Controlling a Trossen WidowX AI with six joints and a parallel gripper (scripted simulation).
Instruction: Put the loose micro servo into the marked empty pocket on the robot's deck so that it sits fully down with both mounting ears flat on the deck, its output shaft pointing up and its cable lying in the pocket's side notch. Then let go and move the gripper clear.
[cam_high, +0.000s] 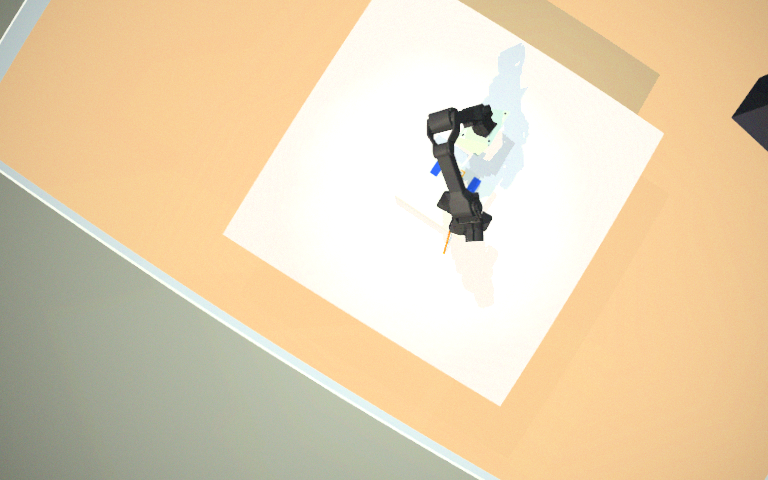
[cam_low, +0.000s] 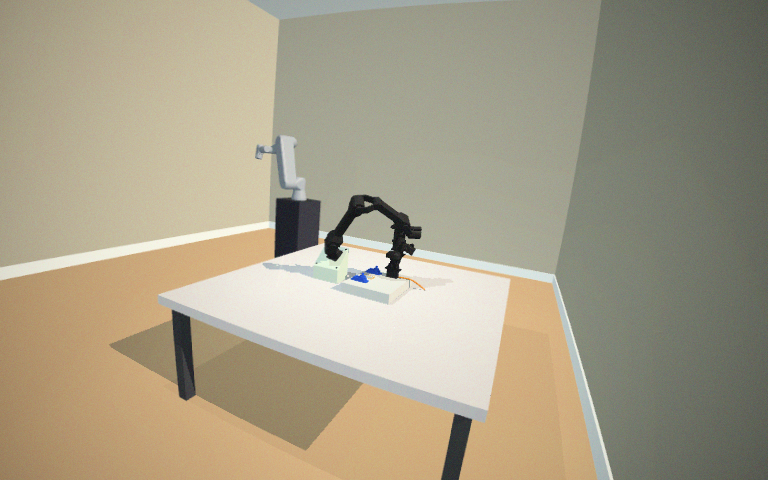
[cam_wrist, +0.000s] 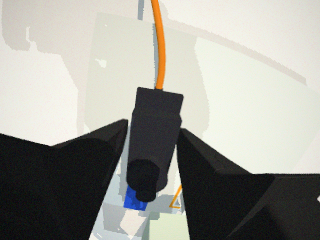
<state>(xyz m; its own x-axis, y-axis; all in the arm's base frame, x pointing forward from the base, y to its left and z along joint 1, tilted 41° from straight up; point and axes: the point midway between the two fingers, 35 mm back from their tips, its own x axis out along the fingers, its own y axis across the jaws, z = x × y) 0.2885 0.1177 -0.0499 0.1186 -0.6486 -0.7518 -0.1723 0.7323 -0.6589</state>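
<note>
My gripper tip is 8 cm to the left of the deck and 7 cm above it.
</note>
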